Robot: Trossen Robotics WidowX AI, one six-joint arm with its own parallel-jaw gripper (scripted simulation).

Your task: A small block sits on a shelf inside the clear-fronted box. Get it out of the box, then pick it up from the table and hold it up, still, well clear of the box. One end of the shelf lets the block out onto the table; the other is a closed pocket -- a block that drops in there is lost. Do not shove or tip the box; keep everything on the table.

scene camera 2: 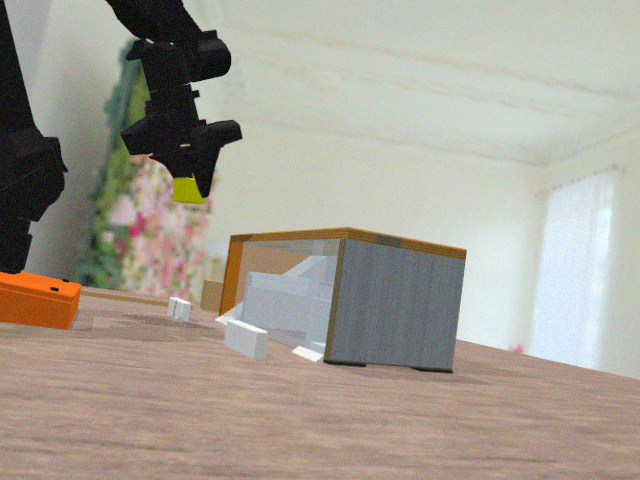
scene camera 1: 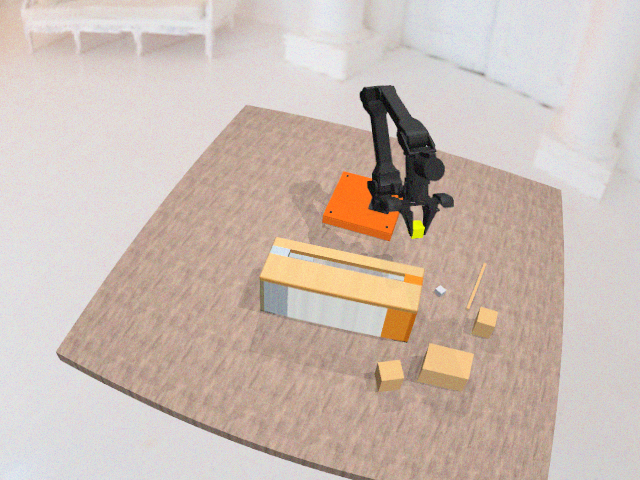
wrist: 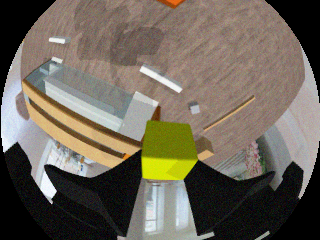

Scene:
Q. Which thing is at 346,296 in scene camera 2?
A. A clear-fronted box.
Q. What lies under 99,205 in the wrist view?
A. My gripper.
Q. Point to a yellow block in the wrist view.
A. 169,153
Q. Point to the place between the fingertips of my gripper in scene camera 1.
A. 417,235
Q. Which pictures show my gripper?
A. Scene camera 2, scene camera 1 and the wrist view: all of them.

